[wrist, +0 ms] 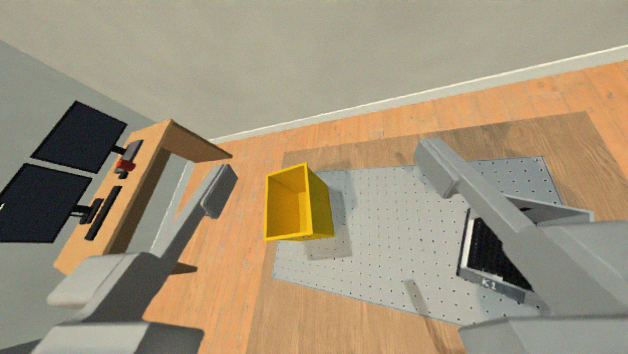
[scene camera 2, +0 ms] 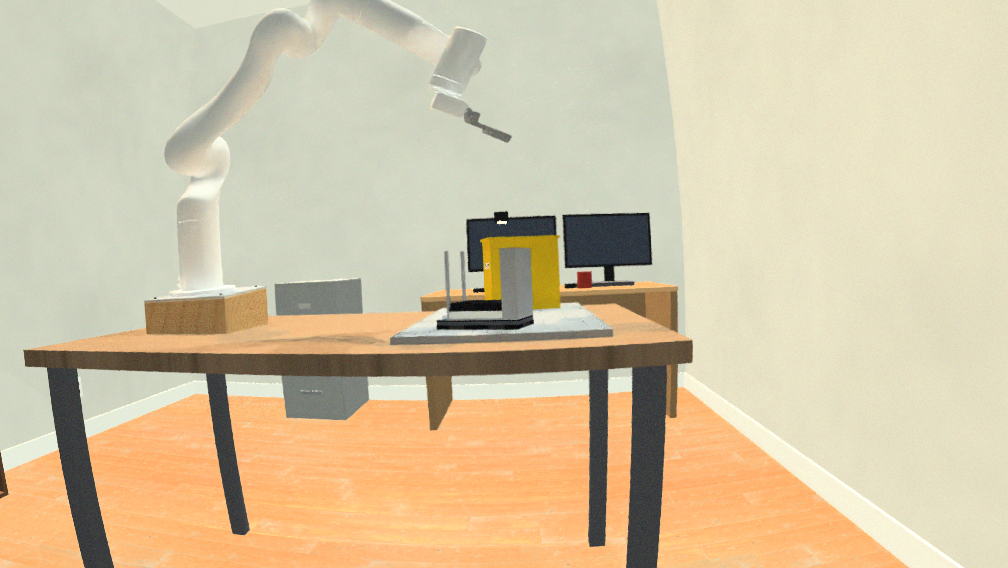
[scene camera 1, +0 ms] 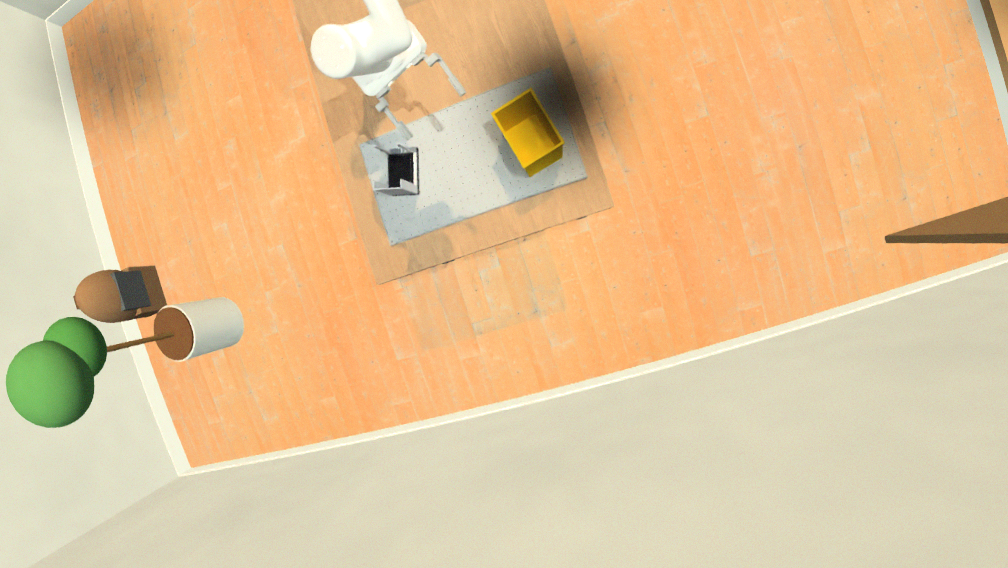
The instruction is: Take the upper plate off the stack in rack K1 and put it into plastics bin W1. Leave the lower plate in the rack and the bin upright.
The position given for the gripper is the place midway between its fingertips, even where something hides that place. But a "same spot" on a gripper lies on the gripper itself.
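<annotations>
Gripper: visible in scene camera 1 (435, 117), scene camera 2 and the wrist view. Same spot on the gripper: (wrist: 570, 266) and (scene camera 2: 472, 112). Yellow bin W1: visible in scene camera 1 (536, 142), scene camera 2 and the wrist view. Same spot on the yellow bin W1: (scene camera 2: 544, 249) and (wrist: 311, 180).
</annotations>
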